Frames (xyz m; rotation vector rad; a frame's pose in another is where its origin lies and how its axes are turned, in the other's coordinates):
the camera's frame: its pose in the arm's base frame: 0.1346 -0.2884 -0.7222 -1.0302 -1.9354 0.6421
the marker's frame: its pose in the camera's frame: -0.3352 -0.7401 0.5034 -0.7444 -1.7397 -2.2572
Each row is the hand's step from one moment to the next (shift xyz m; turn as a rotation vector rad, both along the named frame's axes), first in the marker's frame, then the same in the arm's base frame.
Working: the marker's frame: its pose in the arm's base frame: -0.4972 -0.9926 -0.5865 -1.5590 1.8310 0.6427

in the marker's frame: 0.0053 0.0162 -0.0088 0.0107 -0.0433 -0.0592
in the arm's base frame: -0.0178 -0.0070 0.0014 0.0324 -0.0575 0.0338
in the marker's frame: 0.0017 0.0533 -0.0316 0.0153 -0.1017 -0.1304
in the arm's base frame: -0.0575 -0.0145 0.0180 0.0782 -0.1222 0.0808
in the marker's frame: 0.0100 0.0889 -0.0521 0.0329 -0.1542 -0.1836
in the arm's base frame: -0.0965 -0.0286 0.0243 0.1200 -0.1816 0.1058
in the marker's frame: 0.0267 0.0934 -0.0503 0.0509 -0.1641 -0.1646
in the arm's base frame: -0.1021 -0.0377 0.0106 0.1310 -0.1817 0.0801
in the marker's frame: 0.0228 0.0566 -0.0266 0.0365 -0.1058 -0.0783
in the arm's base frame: -0.0619 -0.0245 -0.0011 0.0885 -0.0996 0.0301
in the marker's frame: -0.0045 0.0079 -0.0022 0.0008 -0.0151 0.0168
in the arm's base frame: -0.0077 0.0028 0.0045 0.0174 0.0089 -0.0113
